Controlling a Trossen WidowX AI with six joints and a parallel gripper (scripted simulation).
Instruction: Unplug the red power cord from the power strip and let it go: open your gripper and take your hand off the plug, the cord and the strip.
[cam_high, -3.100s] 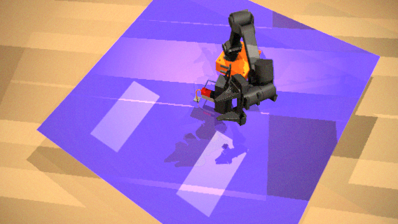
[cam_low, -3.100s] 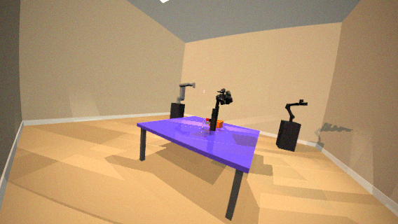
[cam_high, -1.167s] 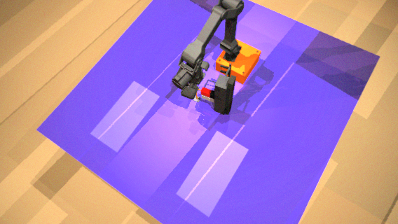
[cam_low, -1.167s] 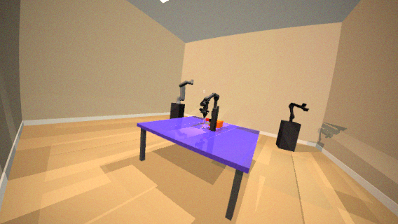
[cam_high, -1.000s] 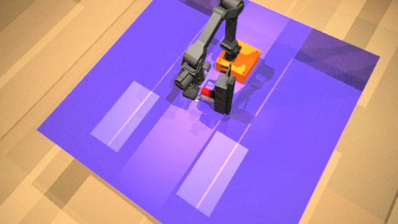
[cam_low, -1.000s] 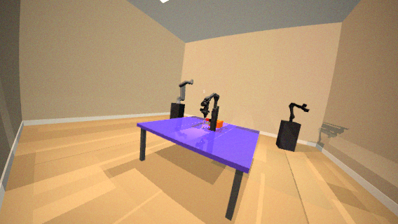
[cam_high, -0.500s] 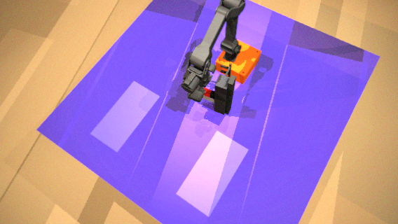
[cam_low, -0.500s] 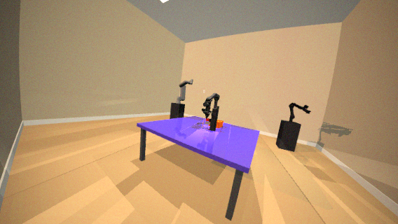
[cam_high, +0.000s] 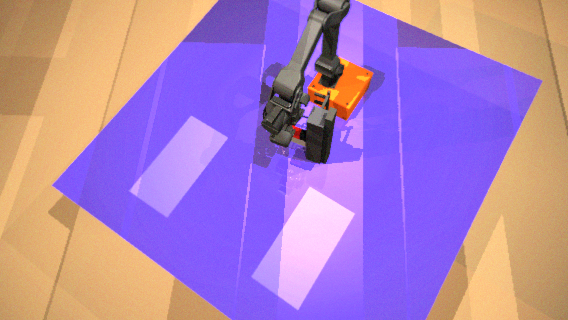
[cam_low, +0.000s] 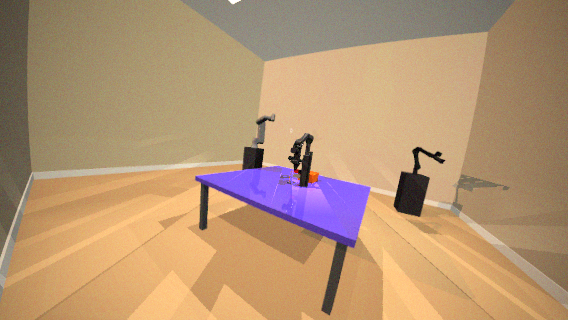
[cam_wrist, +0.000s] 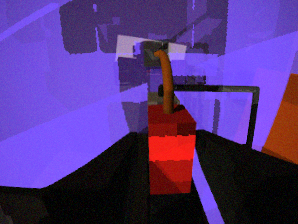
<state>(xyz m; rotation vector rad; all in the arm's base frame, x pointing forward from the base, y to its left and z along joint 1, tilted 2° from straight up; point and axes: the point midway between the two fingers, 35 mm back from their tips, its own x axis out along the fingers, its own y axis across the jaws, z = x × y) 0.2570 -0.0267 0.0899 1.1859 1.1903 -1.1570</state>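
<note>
Right now my gripper tip is 3 cm to the right of the red plug and 1 cm past it.
</note>
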